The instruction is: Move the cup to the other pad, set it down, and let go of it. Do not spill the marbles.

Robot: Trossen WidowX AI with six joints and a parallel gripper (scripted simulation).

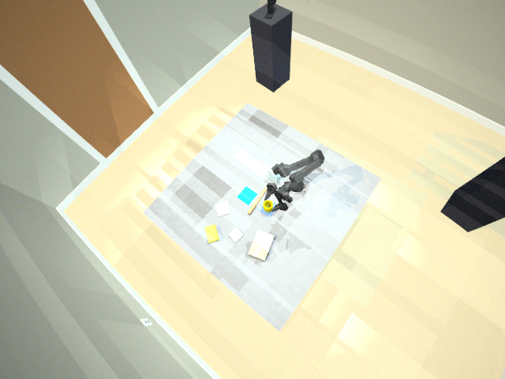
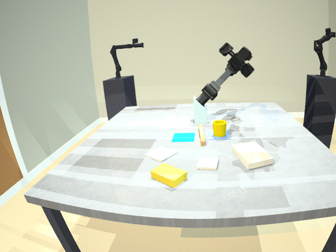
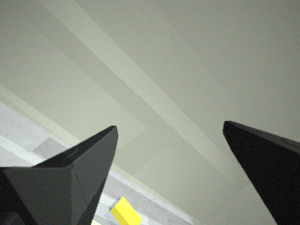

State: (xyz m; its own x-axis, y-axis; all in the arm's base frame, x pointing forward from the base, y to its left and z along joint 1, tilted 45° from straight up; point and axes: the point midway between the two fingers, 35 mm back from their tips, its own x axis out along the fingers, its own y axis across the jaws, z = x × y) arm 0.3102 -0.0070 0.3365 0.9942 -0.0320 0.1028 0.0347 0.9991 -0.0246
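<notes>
The yellow cup is 37 cm below my gripper tip, 10 cm to the right of it and 9 cm behind it. The rest, counted from my gripper tip: white slab (39 cm below, 14 cm ahead, 5 cm to the left); cyan pad (41 cm below, 28 cm to the right, 5 cm behind); wooden bar (40 cm below, 19 cm to the right, 7 cm behind).
</notes>
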